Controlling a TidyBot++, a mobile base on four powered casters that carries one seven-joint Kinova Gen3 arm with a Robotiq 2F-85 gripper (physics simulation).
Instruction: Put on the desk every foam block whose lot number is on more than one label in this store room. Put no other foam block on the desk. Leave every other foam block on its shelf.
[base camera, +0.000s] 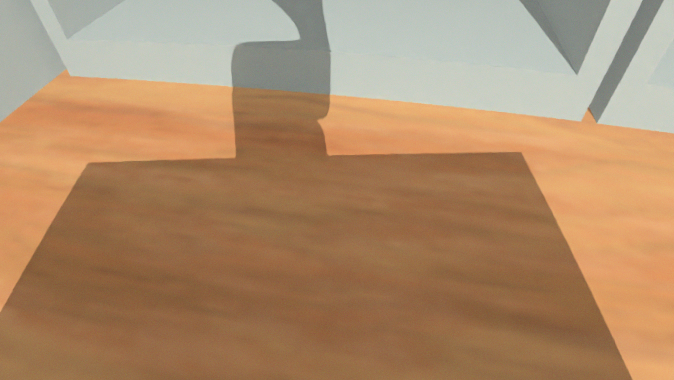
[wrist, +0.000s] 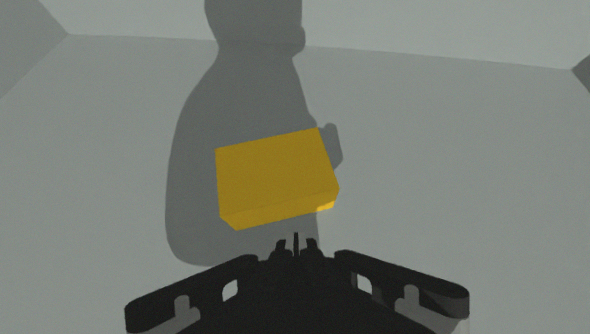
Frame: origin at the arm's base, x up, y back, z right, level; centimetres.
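Where they show: gripper, fingertip midpoint: (wrist: 296, 245).
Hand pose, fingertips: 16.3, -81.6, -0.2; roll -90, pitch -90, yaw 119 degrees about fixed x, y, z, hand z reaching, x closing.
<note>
After its pixels a point has its place, as x, y, z.
A yellow foam block (wrist: 274, 172) {18.2, -86.8, -1.7} lies on a grey shelf board (wrist: 450, 175) {13.7, -87.7, 15.4} in the wrist view, turned a little, with its top and front side showing. No label or lot number shows on these faces. My gripper (wrist: 296, 245) {16.3, -81.6, -0.2} is shut and empty. Its fingertips show just below the block in the wrist view, apart from it. The block does not show in the base camera view. The desk does not show in either view.
The shelf compartment has a back wall (wrist: 425, 25) {17.7, -106.9, 17.5} and side walls at left (wrist: 25, 45) {16.2, -111.5, -39.3} and right. In the base view a pale shelf unit (base camera: 425, 85) {-36.3, -61.1, 14.3} stands across the wooden floor (base camera: 625, 200) {-39.6, -39.6, 36.9}, with a grey wall (base camera: 25, 65) {-34.5, -70.1, -54.8} at left. The robot's shadow falls on floor and shelf.
</note>
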